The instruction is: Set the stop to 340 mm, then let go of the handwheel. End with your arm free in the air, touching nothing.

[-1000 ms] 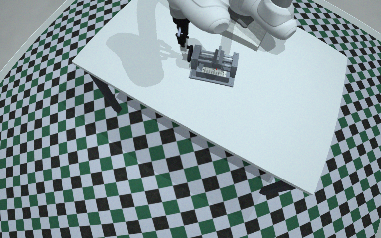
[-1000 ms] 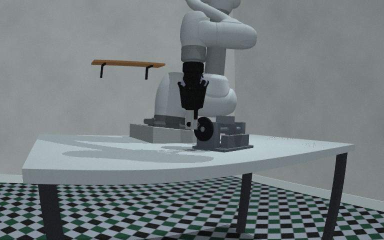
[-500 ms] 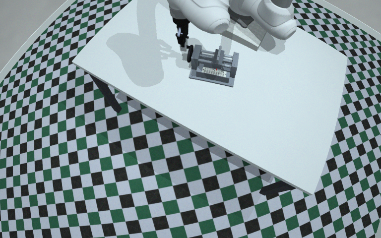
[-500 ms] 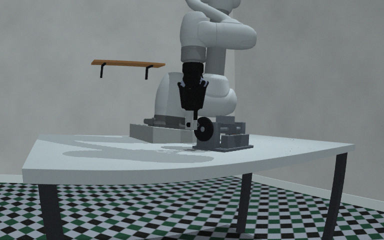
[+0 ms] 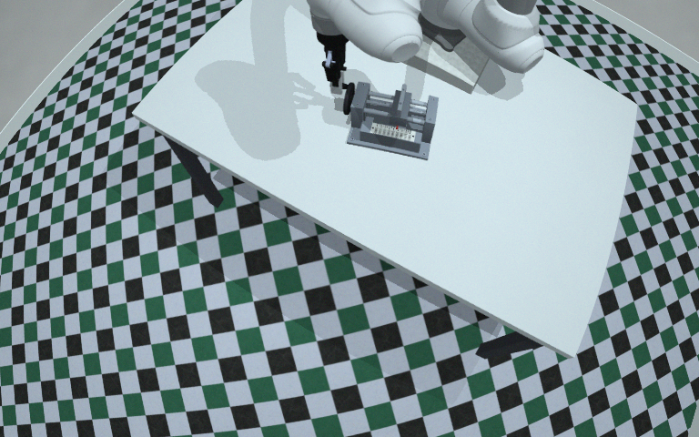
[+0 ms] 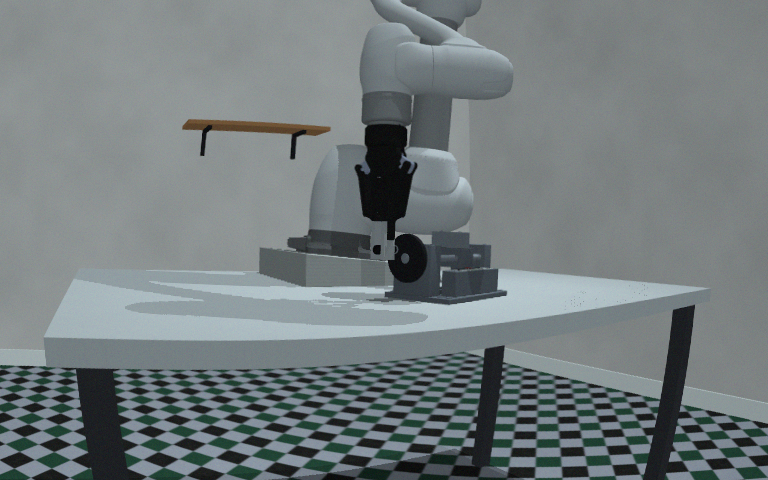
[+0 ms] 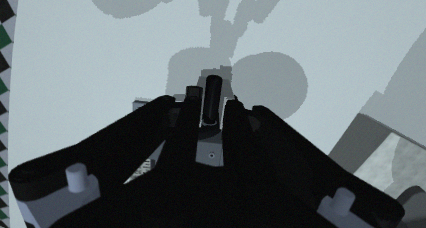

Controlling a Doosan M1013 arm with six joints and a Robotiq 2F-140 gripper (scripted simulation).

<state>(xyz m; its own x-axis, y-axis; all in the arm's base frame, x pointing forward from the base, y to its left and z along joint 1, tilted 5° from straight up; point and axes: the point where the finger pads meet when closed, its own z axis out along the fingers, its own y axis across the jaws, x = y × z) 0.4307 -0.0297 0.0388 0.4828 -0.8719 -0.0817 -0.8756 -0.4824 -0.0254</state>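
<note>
My hand is 20 mm to the right of the black handwheel and 20 mm above it. From my hand the other things lie so: sliding stop block: 40 mm behind, 160 mm to the left, 10 mm below.
</note>
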